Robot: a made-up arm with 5 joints.
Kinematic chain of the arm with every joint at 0, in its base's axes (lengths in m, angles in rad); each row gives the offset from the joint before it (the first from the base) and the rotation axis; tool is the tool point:
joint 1: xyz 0 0 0.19 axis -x
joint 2: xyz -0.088 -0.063 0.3 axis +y
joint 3: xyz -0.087 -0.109 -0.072 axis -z
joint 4: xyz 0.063 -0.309 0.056 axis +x
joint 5: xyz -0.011 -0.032 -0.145 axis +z
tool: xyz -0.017 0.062 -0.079
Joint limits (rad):
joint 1: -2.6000..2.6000
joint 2: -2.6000..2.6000
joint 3: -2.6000..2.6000
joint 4: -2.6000..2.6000
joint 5: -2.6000..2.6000
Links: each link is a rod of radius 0.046 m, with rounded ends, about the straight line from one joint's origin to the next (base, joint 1, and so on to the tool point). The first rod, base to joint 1, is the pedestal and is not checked.
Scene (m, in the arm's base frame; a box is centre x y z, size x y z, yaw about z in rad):
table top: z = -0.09
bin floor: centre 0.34 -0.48 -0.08 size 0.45 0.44 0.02 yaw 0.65
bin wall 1: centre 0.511 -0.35 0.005 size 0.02 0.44 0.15 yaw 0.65
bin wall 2: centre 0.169 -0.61 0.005 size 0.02 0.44 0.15 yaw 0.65
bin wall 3: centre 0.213 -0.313 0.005 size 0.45 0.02 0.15 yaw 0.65
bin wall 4: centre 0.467 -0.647 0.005 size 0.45 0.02 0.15 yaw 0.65
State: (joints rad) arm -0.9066 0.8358 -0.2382 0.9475 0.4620
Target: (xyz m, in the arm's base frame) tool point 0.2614 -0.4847 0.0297
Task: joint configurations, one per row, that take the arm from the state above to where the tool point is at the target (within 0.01 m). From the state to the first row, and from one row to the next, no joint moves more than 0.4 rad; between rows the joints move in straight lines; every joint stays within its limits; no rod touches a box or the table.
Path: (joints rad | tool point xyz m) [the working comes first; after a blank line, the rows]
Joints at the target: -0.9163 -0.5095 -1.0087 -0.7166 0.8647
Straight joint move there: touches bin floor, bin wall 2, bin wall 3, the table top.

1: -0.5633 0.7394 -0.3018 0.7703 0.3826 | -0.2226 -0.3622 0.1997
2: -0.2199 0.6431 -0.3655 0.5930 0.3032 | -0.2110 -0.3466 0.2718
3: 0.1234 0.5467 -0.4291 0.4158 0.2238 | -0.1855 -0.3247 0.3435
4: 0.4667 0.4504 -0.4928 0.2386 0.1443 | -0.1465 -0.2893 0.4207
5: 0.8100 0.3540 -0.5564 0.0613 0.0649 | -0.0953 -0.2278 0.5006
6: 1.1534 0.2576 -0.6200 -0.1159 -0.0145 | -0.0342 -0.1293 0.5694
7: 1.4967 0.1613 -0.6837 -0.2931 -0.0939 | 0.0333 0.0070 0.6043
8: 1.1546 0.0370 -0.7443 -0.3392 0.0589 | 0.0806 -0.1150 0.5905
9: 0.8126 -0.0872 -0.8048 -0.3853 0.2117 | 0.1267 -0.2219 0.5478
10: 0.4705 -0.2115 -0.8654 -0.4314 0.3646 | 0.1699 -0.3106 0.4853
11: 0.1285 -0.3357 -0.9260 -0.4774 0.5174 | 0.2082 -0.3821 0.4099
12: -0.2136 -0.4600 -0.9866 -0.5235 0.6702 | 0.2395 -0.4396 0.3244
13: -0.5556 -0.5842 -1.0472 -0.5696 0.8230 | 0.2614 -0.4847 0.2271
14: -0.9163 -0.5095 -1.0087 -0.7166 0.8647 | 0.2614 -0.4847 0.0297

